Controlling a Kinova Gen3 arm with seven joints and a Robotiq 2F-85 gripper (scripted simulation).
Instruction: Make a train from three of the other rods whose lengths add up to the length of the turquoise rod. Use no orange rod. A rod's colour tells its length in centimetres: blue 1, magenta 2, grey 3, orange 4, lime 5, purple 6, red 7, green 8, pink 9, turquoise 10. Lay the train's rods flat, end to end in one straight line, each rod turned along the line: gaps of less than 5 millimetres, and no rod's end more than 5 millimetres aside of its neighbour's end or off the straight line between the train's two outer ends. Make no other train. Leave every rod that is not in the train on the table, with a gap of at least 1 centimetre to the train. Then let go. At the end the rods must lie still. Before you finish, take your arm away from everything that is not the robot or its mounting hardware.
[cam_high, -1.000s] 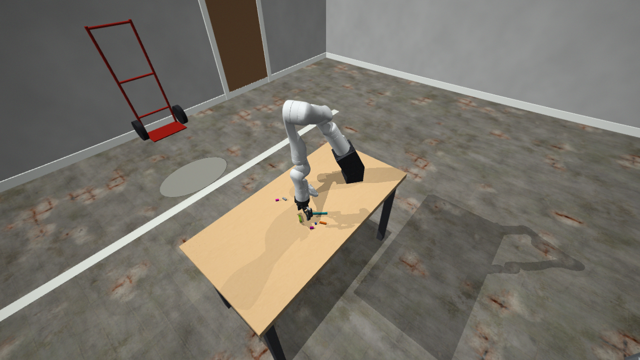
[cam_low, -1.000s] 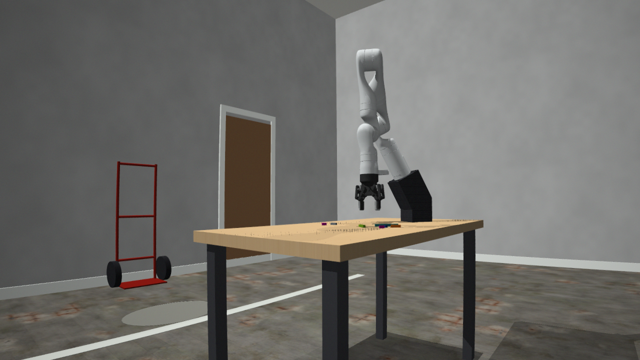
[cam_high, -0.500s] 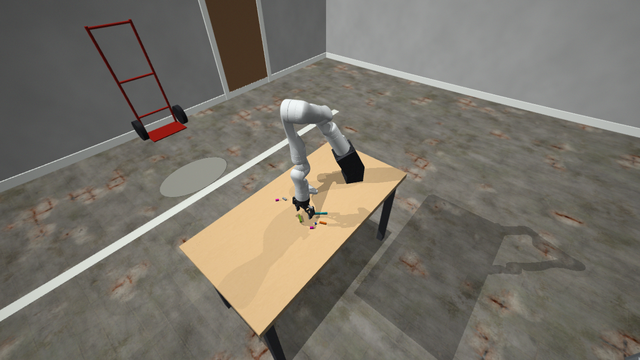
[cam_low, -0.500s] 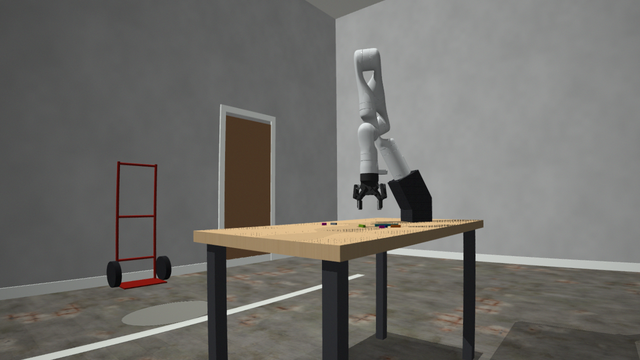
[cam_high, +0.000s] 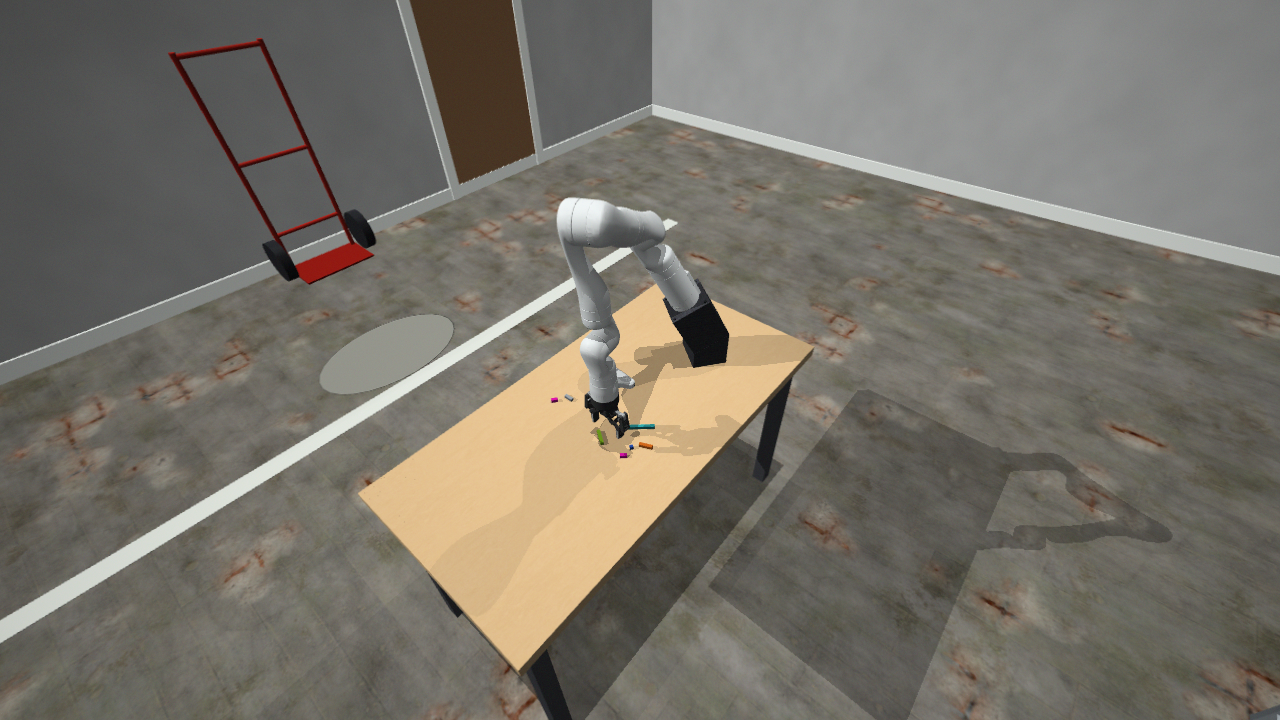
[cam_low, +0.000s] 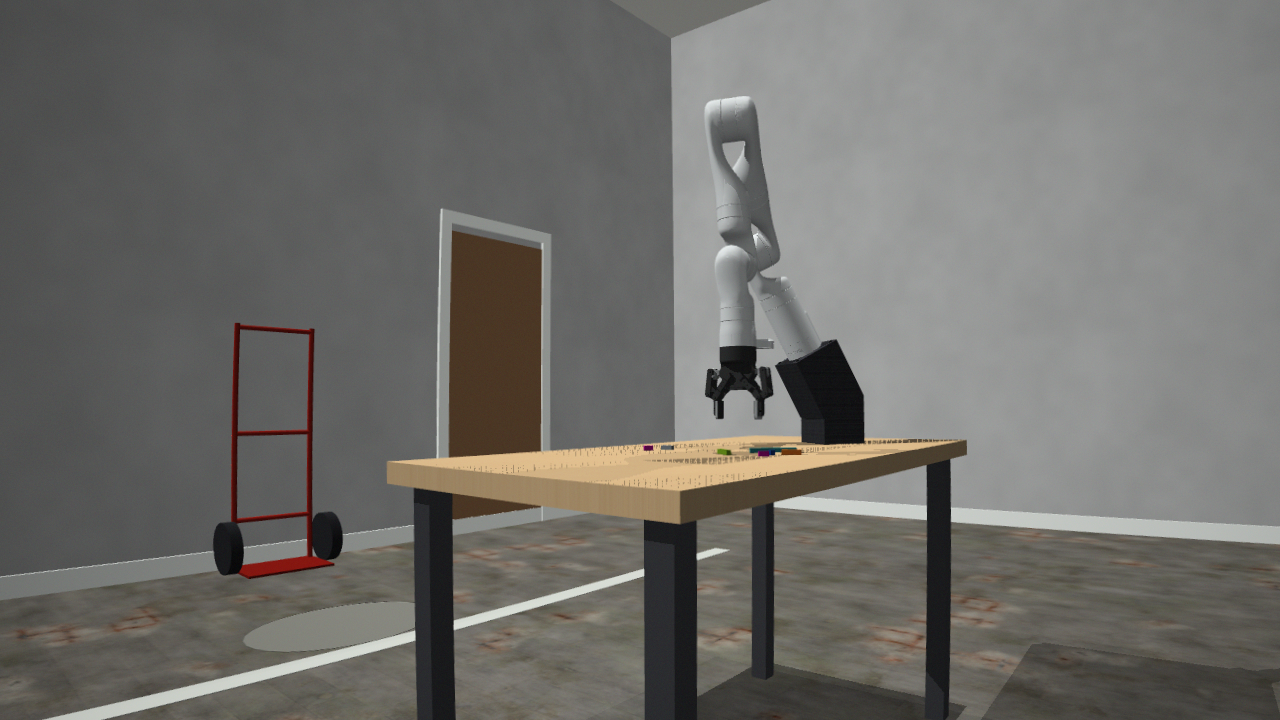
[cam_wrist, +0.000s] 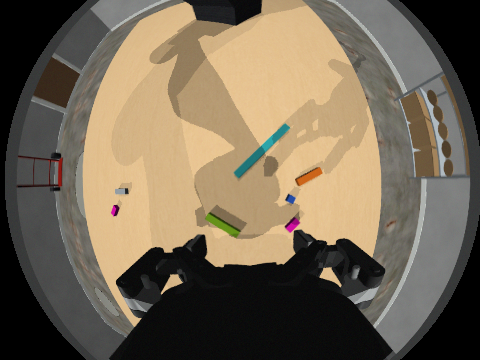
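Right now my hand is 220 mm to the left of the grey rod, 70 mm above it and 40 mm past it. From my hand the other things lie so: turquoise rod 100 mm behind, 70 mm below, 20 mm to the left; lime rod 70 mm below, 40 mm to the right; blue rod 70 mm below, 60 mm to the left, 40 mm behind.
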